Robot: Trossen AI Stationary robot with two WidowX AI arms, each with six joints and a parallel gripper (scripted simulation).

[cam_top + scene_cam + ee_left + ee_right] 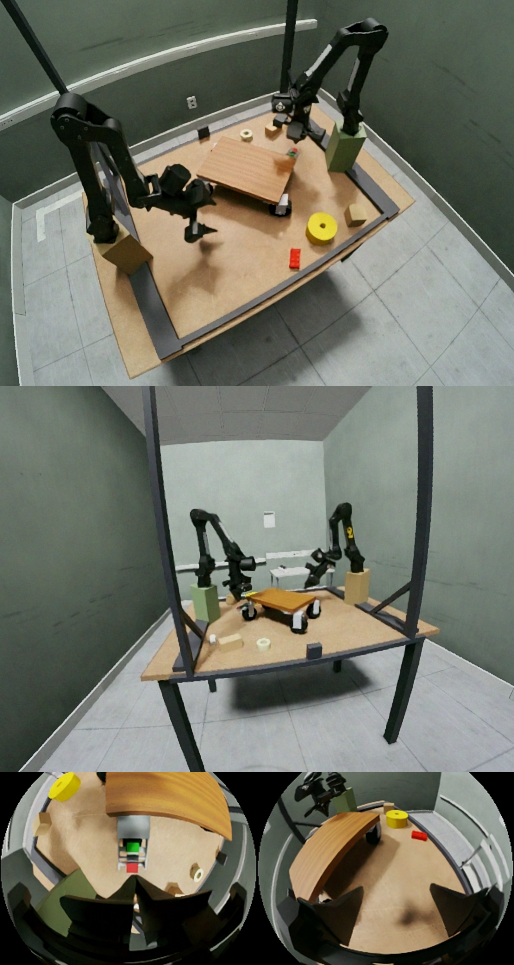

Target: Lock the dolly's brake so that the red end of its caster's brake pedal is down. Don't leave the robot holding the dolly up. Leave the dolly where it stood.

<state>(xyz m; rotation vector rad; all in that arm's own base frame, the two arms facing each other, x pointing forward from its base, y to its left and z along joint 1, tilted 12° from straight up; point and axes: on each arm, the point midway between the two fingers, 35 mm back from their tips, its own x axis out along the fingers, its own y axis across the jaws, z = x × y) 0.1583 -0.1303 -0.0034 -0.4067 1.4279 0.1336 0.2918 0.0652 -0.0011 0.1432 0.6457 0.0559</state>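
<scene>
The caster brake pedal is 1 cm ahead of my left hand, 1 cm to the right of it and 7 cm below it. Also, from my left hand: yellow ring (31 cm ahead, 9 cm to the right, 13 cm below); then white capsule (14 cm behind, 12 cm to the left, 15 cm below); then cream ring (23 cm behind, 9 cm to the right, 14 cm below).
</scene>
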